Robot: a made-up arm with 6 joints.
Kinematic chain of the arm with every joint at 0, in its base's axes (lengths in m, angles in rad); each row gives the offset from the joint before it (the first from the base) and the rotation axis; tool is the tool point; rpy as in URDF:
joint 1: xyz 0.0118 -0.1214 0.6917 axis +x
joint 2: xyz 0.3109 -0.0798 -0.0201 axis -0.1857 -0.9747 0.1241
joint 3: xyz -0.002 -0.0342 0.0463 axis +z
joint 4: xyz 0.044 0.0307 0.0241 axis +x
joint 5: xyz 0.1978 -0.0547 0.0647 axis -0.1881 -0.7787 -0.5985
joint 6: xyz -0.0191 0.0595 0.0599 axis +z
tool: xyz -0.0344 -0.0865 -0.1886 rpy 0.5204 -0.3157 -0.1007
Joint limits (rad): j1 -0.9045..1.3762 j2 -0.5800..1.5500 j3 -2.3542..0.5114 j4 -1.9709..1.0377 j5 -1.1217..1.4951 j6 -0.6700..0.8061
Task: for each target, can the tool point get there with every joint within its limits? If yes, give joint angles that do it. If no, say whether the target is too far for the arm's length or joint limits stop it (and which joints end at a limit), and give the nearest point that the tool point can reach.
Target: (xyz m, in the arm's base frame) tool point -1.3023 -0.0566 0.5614
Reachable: no: too far | nearest point -0.0053 -0.1647 0.4251 | short by 1.309 m
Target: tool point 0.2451 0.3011 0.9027
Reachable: no: joint limits stop it (at a limit: joint 1, joint 5, joint 6) | nearest point 0.2630 0.1732 0.8698 | short by 0.133 m
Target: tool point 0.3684 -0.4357 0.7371
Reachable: yes | joints 0.1800 0.1949 -0.9586 -0.9893 -0.6600 0.6802
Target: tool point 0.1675 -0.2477 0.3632
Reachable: yes | joints 1.1530 1.3605 -1.7260 -1.1297 0.3079 0.3476
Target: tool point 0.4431 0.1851 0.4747
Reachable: no: joint limits stop it (at a limit: joint 1, joint 2, joint 4, joint 5) | nearest point 0.5286 0.0791 0.4749 | short by 0.136 m
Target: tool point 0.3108 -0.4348 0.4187
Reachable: yes | joints 0.4565 1.3324 -2.0580 0.7829 0.7802 0.6705
